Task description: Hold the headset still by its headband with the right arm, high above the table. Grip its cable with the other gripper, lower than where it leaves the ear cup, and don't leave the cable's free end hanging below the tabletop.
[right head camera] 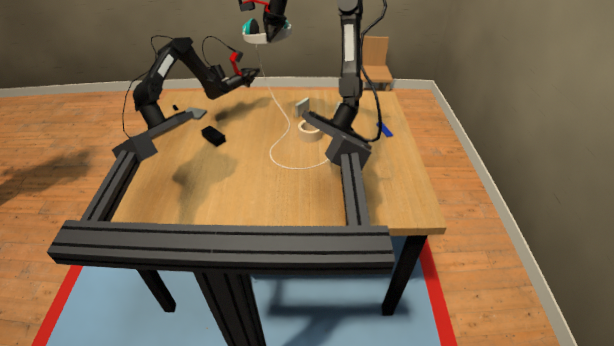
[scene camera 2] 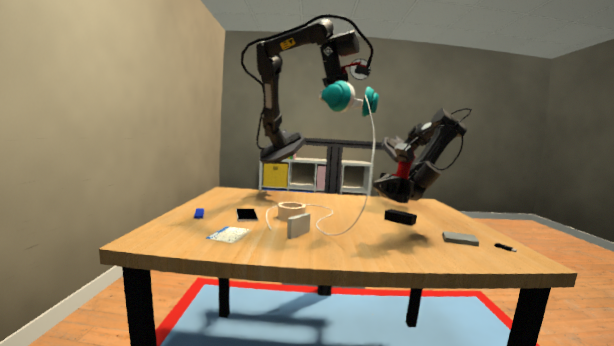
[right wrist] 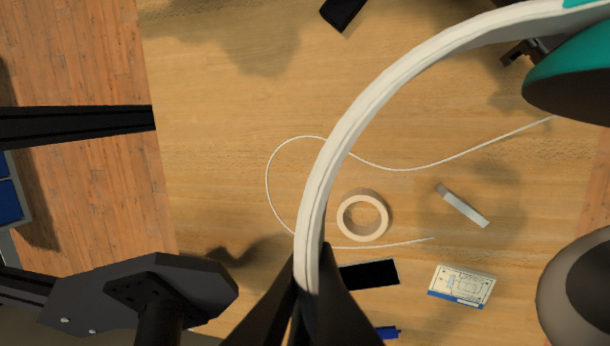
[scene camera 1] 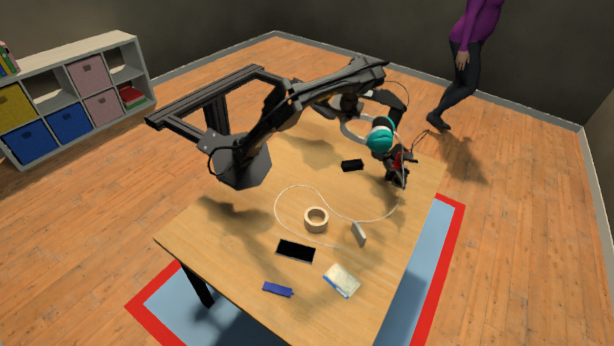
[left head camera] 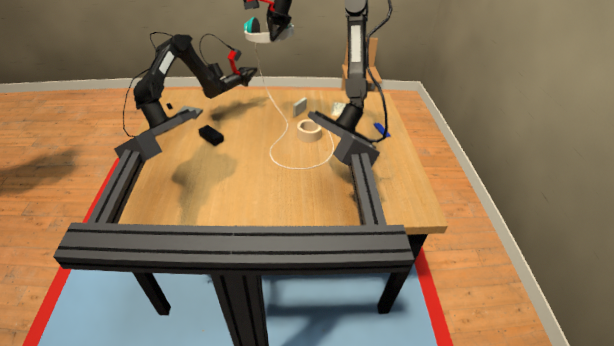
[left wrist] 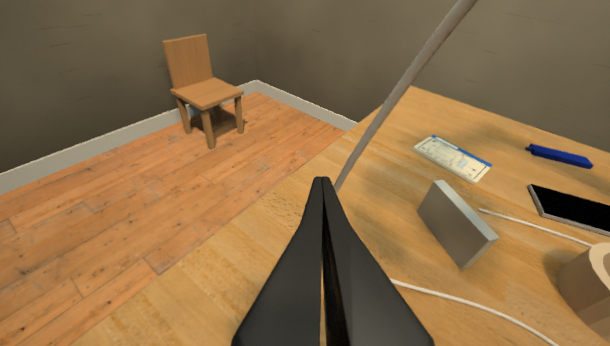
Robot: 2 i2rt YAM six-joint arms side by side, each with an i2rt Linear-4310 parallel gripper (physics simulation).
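Where they show: left gripper, fingertip midpoint: [right head camera: 259,69] [scene camera 2: 374,184] [scene camera 1: 404,188] [left head camera: 257,68] [left wrist: 320,183]; right gripper, fingertip midpoint: [right head camera: 268,41] [right wrist: 315,252] [scene camera 1: 342,122] [left head camera: 271,40]; left arm's base, link origin: [scene camera 1: 319,102]; right arm's base, link origin: [right head camera: 338,128] [scene camera 2: 281,145] [right wrist: 164,303] [scene camera 1: 241,160] [left head camera: 343,128].
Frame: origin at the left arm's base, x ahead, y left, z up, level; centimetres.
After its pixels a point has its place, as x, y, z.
Observation:
The teal-and-white headset [left head camera: 257,37] @(34.9, -20.6, 17.8) [scene camera 2: 336,96] @(54.8, -23.4, 16.5) hangs high above the table. My right gripper [right wrist: 315,252] @(35.8, -25.4, 16.8) is shut on its white headband [right wrist: 370,106] @(36.4, -18.2, 18.4). The thin white cable [left head camera: 300,169] @(19.4, -41.0, -24.6) [scene camera 2: 373,145] @(57.5, -11.8, 3.1) [left wrist: 395,97] @(59.4, -11.6, -2.0) [right wrist: 400,170] @(46.1, -28.9, -24.6) drops from an ear cup and curves over the tabletop. Its free end rests on the table beside the phone. My left gripper [left head camera: 255,71] @(61.2, -10.6, -7.0) [scene camera 2: 377,184] @(61.2, -10.6, -7.0) [left wrist: 320,183] @(61.2, -10.6, -7.0) is shut, its tips close together right beside the hanging cable, below the ear cup. In the left wrist view the cable passes behind one fingertip, not into the seam between the fingers.
A tape roll [scene camera 1: 316,220] @(44.3, -42.2, -20.0) [right wrist: 340,215] @(37.2, -40.1, -20.1), an upright grey block [scene camera 1: 358,234] @(58.7, -32.6, -20.9) [left wrist: 452,225] @(57.7, -30.6, -21.4), a phone [scene camera 1: 295,251] @(46.7, -55.4, -24.1), a card packet [scene camera 1: 342,281] @(67.0, -50.2, -24.8) and a blue item [scene camera 1: 278,289] @(54.4, -69.8, -23.9) lie on the table. A black block [scene camera 1: 352,165] @(29.6, -2.7, -21.4) [scene camera 2: 400,217] @(31.1, -0.9, -22.6) lies near the left arm.

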